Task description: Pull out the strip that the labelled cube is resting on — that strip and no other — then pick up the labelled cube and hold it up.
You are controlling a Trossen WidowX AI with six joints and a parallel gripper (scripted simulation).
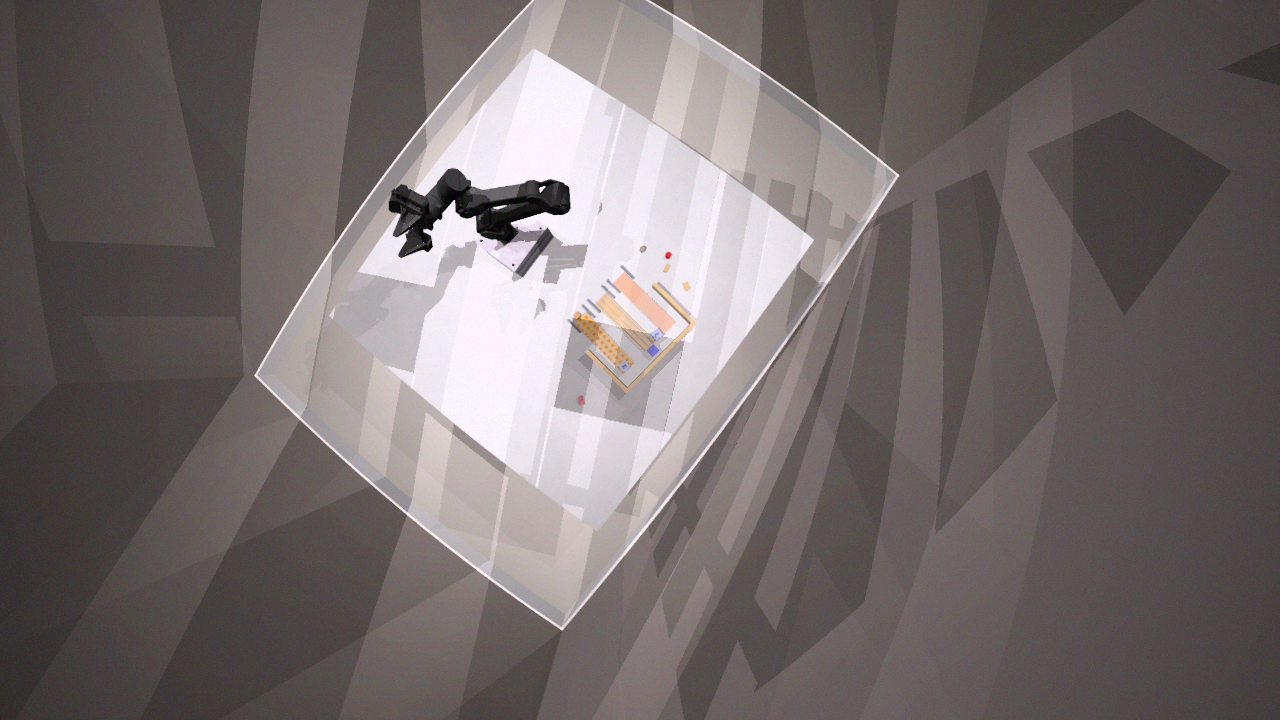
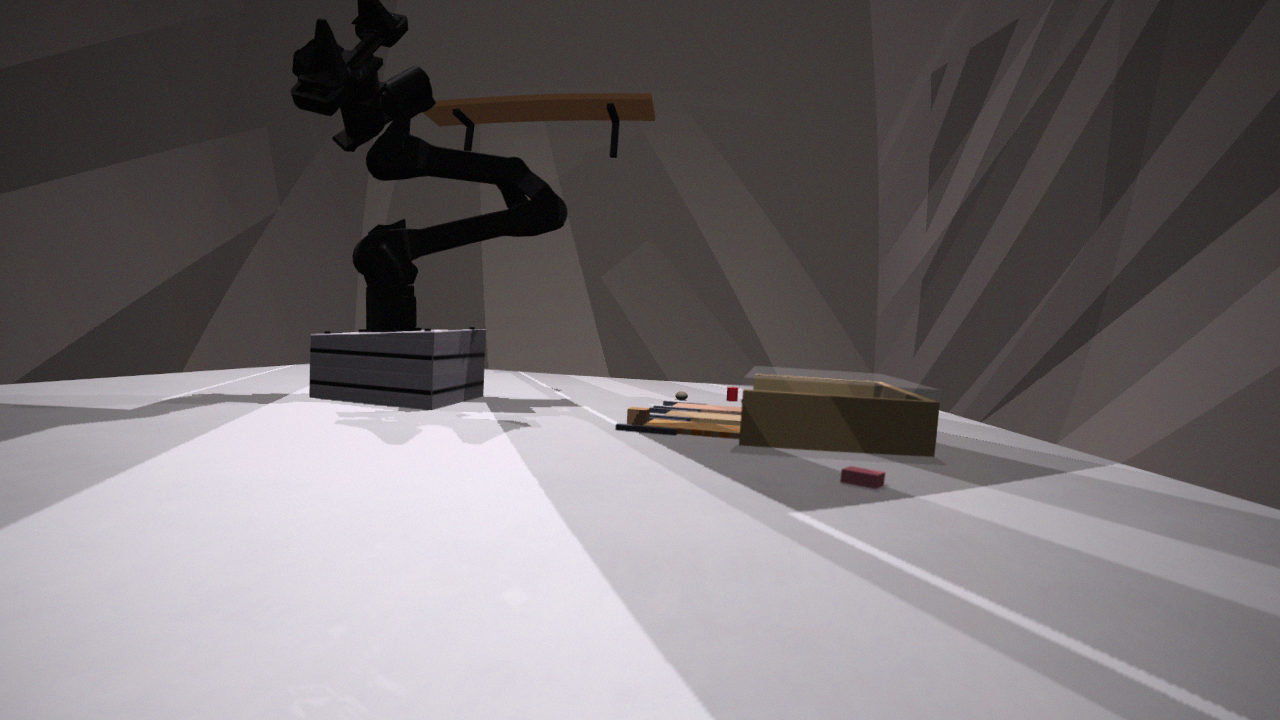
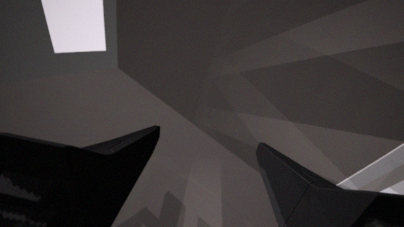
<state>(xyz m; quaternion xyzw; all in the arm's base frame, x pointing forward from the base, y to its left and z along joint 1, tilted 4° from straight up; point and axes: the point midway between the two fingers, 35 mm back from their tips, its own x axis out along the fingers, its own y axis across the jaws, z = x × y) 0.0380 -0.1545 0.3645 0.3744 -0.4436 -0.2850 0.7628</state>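
The tan block lies 320 mm ahead of my gripper tip, 190 mm to the left of it and 450 mm below it. The rest, counted from my gripper tip: red cylinder: 380 mm ahead, 550 mm to the left, 450 mm below.
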